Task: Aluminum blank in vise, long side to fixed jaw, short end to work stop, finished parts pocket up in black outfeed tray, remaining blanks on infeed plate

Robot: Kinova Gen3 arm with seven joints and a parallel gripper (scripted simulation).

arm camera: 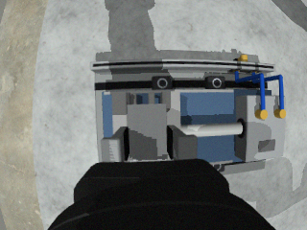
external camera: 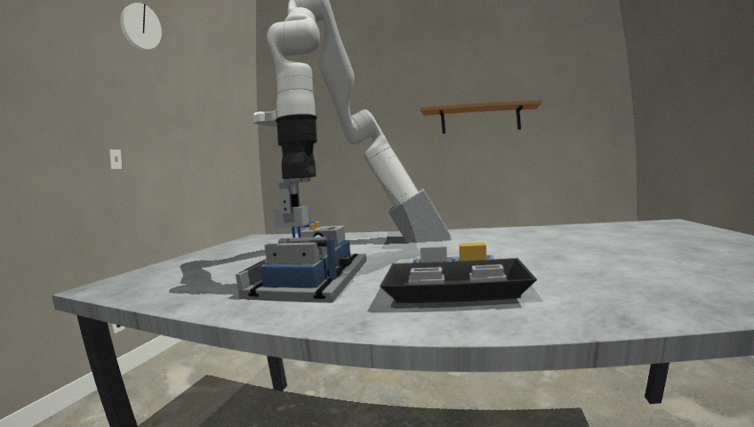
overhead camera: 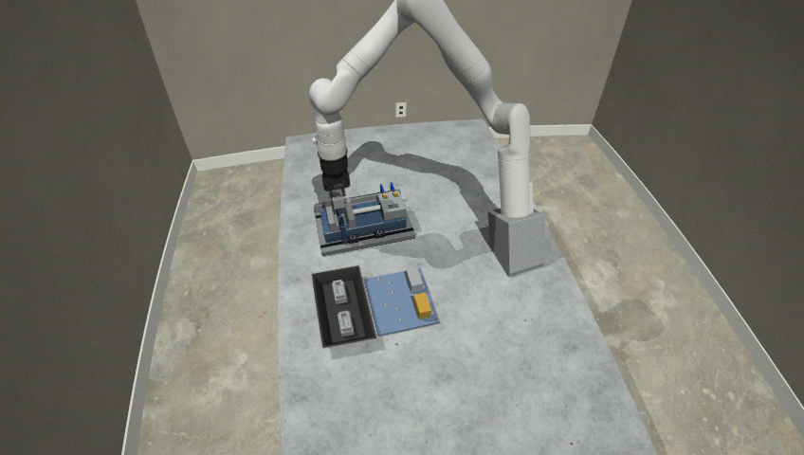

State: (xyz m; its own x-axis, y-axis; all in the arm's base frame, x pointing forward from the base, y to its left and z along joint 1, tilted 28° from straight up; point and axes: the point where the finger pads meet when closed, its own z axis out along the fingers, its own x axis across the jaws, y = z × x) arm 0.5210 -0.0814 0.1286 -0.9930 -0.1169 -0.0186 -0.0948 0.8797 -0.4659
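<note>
The vise lies 7 cm behind my hand and 13 cm below it. Round my hand: yellow brass blank: 20 cm behind, 34 cm to the left, 14 cm below.
</note>
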